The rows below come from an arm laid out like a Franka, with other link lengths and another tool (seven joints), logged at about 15 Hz.
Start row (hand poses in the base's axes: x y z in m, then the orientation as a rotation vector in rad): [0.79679, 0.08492, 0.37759, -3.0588, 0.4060, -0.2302]
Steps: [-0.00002, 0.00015, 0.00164, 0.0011, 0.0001, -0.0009]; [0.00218, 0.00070, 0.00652, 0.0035, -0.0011, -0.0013]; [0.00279, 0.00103, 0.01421, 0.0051, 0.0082, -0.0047]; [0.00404, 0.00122, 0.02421, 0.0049, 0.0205, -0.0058]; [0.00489, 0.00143, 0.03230, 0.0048, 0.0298, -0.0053]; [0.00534, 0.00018, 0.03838, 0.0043, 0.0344, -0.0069]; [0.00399, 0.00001, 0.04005, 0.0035, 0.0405, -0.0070]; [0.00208, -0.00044, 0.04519, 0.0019, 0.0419, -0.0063]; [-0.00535, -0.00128, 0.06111, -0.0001, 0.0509, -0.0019]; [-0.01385, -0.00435, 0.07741, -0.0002, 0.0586, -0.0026]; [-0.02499, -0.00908, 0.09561, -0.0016, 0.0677, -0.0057]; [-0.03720, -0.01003, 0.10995, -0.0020, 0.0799, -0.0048]
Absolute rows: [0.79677, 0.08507, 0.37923, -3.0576, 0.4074, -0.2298]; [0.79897, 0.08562, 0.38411, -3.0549, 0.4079, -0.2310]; [0.79958, 0.08595, 0.39180, -3.0551, 0.4136, -0.2165]; [0.80083, 0.08614, 0.40180, -3.0580, 0.4159, -0.1979]; [0.80168, 0.08635, 0.40989, -3.0602, 0.4156, -0.1838]; [0.80213, 0.08510, 0.41597, -3.0615, 0.4183, -0.1770]; [0.80078, 0.08493, 0.41764, -3.0635, 0.4188, -0.1679]; [0.79887, 0.08448, 0.42278, -3.0655, 0.4178, -0.1661]; [0.79144, 0.08364, 0.43870, -3.0699, 0.4115, -0.1527]; [0.78294, 0.08057, 0.45500, -3.0715, 0.4130, -0.1410]; [0.77180, 0.07584, 0.47320, -3.0742, 0.4182, -0.1275]; [0.75959, 0.07489, 0.48754, -3.0770, 0.4174, -0.1089]
